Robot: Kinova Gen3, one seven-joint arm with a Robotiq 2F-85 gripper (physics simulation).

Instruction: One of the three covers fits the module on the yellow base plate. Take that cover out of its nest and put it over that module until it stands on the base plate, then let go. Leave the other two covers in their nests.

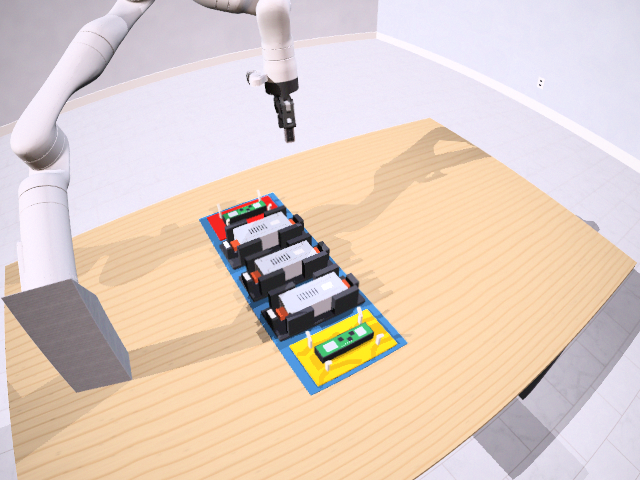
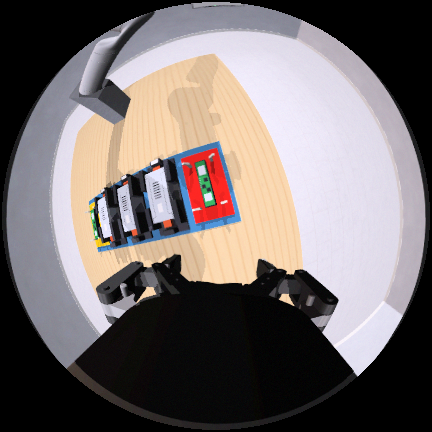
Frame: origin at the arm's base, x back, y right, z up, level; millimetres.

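Where they show: gripper, between the fingertips: (image 1: 286, 134) (image 2: 218, 265); arm's base, origin of its link: (image 1: 54, 296) (image 2: 89, 86).
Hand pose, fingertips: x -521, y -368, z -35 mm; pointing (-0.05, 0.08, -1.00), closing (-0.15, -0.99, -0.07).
Things, the pixels of their top centre, and the offset from my fingertips. "spot": a spot on its surface instead.
- yellow plate, centre of its top: (image 1: 313, 292) (image 2: 103, 217) dx +76, dy +354, dz -137 mm
- middle cover, centre of its top: (image 1: 285, 257) (image 2: 124, 207) dx +92, dy +247, dz -137 mm
- red plate, centre of its top: (image 1: 262, 227) (image 2: 157, 194) dx +108, dy +141, dz -137 mm
- green-topped module, a spot on its surface: (image 1: 344, 341) (image 2: 92, 223) spot: dx +62, dy +465, dz -161 mm
- yellow base plate, centre of its top: (image 1: 344, 345) (image 2: 97, 223) dx +60, dy +461, dz -181 mm
- red base plate, centre of its top: (image 2: 205, 183) (image 1: 245, 216) dx +124, dy +34, dz -181 mm
- green module, a spot on its surface: (image 2: 205, 183) (image 1: 245, 208) spot: dx +121, dy +31, dz -161 mm
Three silver-grey covers with orange ends sit in black nests in a row. The cover nearest the yellow plate (image 1: 314, 293) (image 2: 104, 217), the middle cover (image 1: 285, 258) (image 2: 126, 207) and the cover nearest the red plate (image 1: 262, 228) (image 2: 159, 196) look much alike; their size differences are hard to tell. A green-topped module (image 1: 344, 341) (image 2: 94, 225) lies uncovered on the yellow base plate (image 1: 337, 374) (image 2: 102, 242), between white corner posts. My gripper (image 1: 290, 140) (image 2: 218, 265) is open and empty, high above the table beyond the red-plate end of the row.
A red base plate (image 1: 216, 227) (image 2: 222, 189) with another green module (image 1: 244, 210) (image 2: 205, 183) and white posts lies at the far end of the blue board (image 1: 311, 388) (image 2: 231, 218). The nest walls stand up around the covers. The arm's grey pedestal (image 1: 72, 335) (image 2: 107, 102) stands beside the row.
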